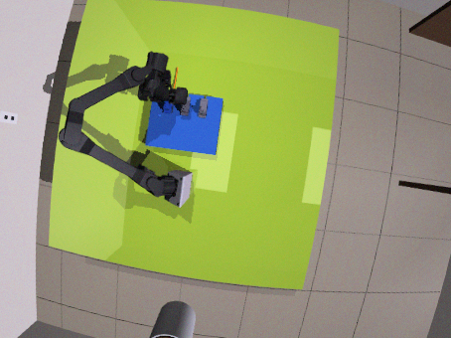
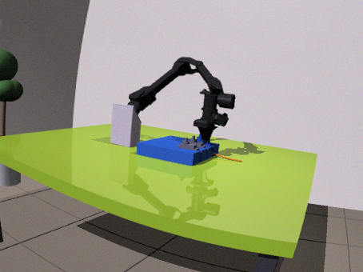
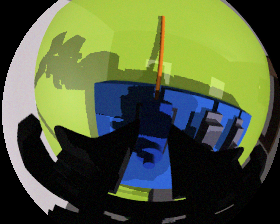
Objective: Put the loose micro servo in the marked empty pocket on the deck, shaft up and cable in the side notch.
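Right now my gripper tip is 120 mm past the blue deck, 90 mm to the left of it and 30 mm above it.
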